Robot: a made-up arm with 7 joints. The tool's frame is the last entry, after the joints.
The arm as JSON. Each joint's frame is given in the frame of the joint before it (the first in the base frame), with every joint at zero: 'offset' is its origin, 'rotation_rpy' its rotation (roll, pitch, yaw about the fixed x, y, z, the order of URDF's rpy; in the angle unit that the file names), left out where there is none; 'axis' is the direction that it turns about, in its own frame. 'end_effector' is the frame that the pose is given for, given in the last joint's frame.
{
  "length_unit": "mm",
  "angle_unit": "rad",
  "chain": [
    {
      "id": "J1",
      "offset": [
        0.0,
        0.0,
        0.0
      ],
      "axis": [
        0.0,
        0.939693,
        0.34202
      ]
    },
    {
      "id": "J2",
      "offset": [
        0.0,
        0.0,
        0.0
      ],
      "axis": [
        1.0,
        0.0,
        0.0
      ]
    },
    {
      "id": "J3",
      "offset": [
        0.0,
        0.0,
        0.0
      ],
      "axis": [
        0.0,
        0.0,
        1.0
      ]
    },
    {
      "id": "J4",
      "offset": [
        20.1,
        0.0,
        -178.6
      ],
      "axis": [
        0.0,
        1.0,
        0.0
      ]
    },
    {
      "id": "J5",
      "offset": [
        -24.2,
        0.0,
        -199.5
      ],
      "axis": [
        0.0,
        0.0,
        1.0
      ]
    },
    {
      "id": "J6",
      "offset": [
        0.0,
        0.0,
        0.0
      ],
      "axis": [
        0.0,
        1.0,
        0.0
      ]
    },
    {
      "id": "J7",
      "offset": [
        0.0,
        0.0,
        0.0
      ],
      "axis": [
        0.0,
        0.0,
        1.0
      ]
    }
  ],
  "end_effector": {
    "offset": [
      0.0,
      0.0,
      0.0
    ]
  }
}
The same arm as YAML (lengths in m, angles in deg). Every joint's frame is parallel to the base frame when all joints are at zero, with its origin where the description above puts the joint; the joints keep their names.
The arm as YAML. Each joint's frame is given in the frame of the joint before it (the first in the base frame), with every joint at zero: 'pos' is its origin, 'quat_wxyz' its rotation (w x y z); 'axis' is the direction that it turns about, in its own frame. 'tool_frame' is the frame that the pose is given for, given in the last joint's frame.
length_unit: m
angle_unit: deg
joints:
  - joint: J1
    pos: [0.0, 0.0, 0.0]
    quat_wxyz: [1.0, 0.0, 0.0, 0.0]
    axis: [0.0, 0.9397, 0.342]
  - joint: J2
    pos: [0.0, 0.0, 0.0]
    quat_wxyz: [1.0, 0.0, 0.0, 0.0]
    axis: [1.0, 0.0, 0.0]
  - joint: J3
    pos: [0.0, 0.0, 0.0]
    quat_wxyz: [1.0, 0.0, 0.0, 0.0]
    axis: [0.0, 0.0, 1.0]
  - joint: J4
    pos: [0.0201, 0.0, -0.1786]
    quat_wxyz: [1.0, 0.0, 0.0, 0.0]
    axis: [0.0, 1.0, 0.0]
  - joint: J5
    pos: [-0.0242, 0.0, -0.1995]
    quat_wxyz: [1.0, 0.0, 0.0, 0.0]
    axis: [0.0, 0.0, 1.0]
  - joint: J6
    pos: [0.0, 0.0, 0.0]
    quat_wxyz: [1.0, 0.0, 0.0, 0.0]
    axis: [0.0, 1.0, 0.0]
  - joint: J7
    pos: [0.0, 0.0, 0.0]
    quat_wxyz: [1.0, 0.0, 0.0, 0.0]
    axis: [0.0, 0.0, 1.0]
tool_frame:
  pos: [0.0, 0.0, 0.0]
  quat_wxyz: [1.0, 0.0, 0.0, 0.0]

